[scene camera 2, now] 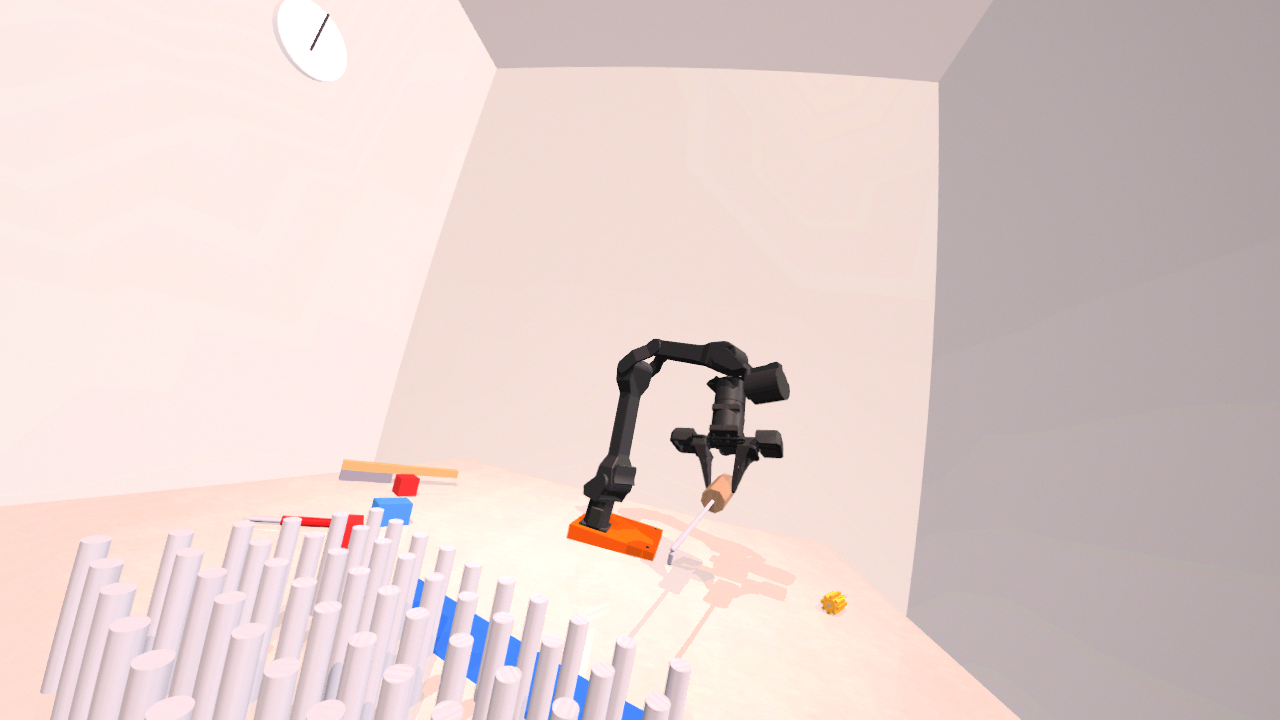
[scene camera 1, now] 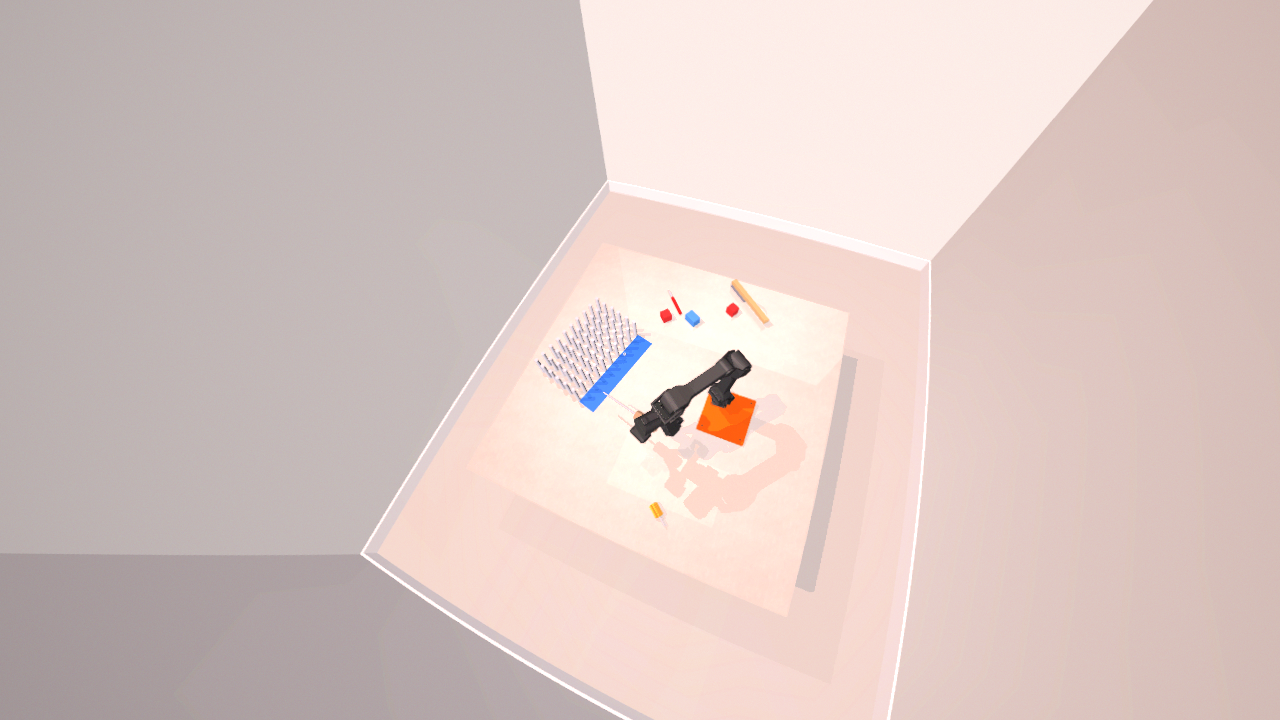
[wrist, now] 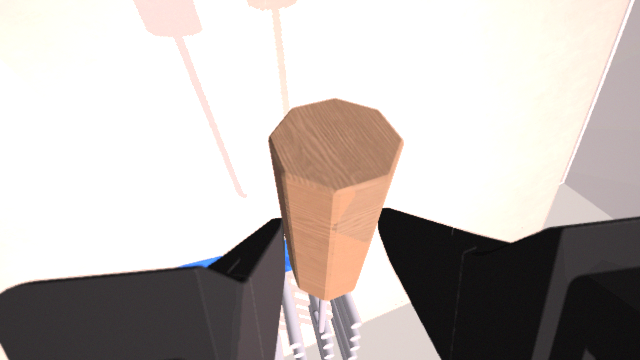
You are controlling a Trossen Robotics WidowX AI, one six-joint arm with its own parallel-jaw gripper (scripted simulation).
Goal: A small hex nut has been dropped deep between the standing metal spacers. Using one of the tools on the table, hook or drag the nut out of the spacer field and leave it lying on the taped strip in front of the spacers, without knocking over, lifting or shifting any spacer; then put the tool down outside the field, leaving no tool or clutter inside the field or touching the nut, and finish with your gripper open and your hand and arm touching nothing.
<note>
I see my gripper (scene camera 2: 720, 491), a wooden bar (scene camera 2: 376, 472), a blue block (scene camera 2: 394, 508) and a blue taped strip (scene camera 1: 594, 397).
My gripper is seen too in the wrist view (wrist: 331, 224). The wrist view does not show the wooden bar: it is out of frame. The wrist view misses the blue block: it is out of frame.
</note>
